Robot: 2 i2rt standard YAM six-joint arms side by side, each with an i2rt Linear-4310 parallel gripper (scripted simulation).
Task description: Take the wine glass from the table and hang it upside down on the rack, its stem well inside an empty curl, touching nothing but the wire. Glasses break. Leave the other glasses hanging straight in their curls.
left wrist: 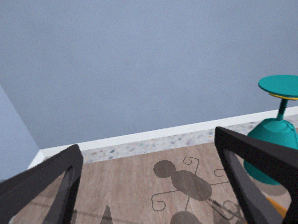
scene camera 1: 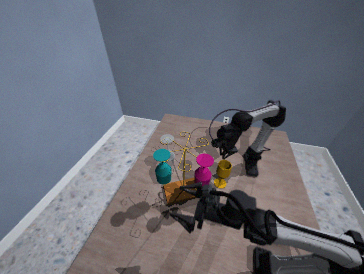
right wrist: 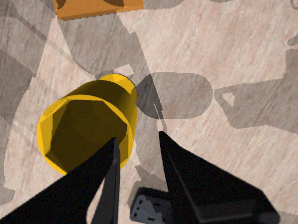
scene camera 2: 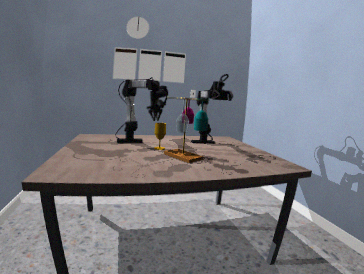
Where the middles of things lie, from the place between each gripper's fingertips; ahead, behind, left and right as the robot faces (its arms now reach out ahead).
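Yellow wine glass (right wrist: 72, 129): my right gripper is 4 cm to the right of it, 2 cm past it and 13 cm above it.
Yellow wine glass, from my left hand: the hand is 180 mm past the glass, 390 mm to the left of it and 330 mm above it.
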